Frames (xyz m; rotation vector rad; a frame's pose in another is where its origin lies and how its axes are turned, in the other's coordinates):
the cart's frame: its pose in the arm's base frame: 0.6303 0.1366 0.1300 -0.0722 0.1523 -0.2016
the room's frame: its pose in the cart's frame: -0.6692 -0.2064 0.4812 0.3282 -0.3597 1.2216
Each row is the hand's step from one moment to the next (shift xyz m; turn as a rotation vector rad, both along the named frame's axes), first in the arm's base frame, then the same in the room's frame.
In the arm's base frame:
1: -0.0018 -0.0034 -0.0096 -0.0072 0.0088 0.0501
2: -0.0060 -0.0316 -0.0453 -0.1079 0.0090 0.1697
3: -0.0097 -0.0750 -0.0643 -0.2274 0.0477 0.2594
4: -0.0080 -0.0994 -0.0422 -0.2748 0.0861 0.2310
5: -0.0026 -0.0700 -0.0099 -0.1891 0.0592 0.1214
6: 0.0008 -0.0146 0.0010 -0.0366 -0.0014 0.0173
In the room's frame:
1: -0.0067 -0.0017 -0.0077 0.0190 0.0186 0.0440
2: -0.0424 -0.0179 -0.0311 0.0042 0.1236 0.1589
3: -0.0847 -0.0395 -0.0334 0.0005 0.2590 0.2328
4: -0.0962 -0.0496 -0.0042 -0.0028 0.3140 0.1941
5: -0.0599 -0.0343 0.0155 -0.0138 0.2100 0.0985
6: -0.0108 -0.0078 0.0061 -0.0148 0.0332 0.0178

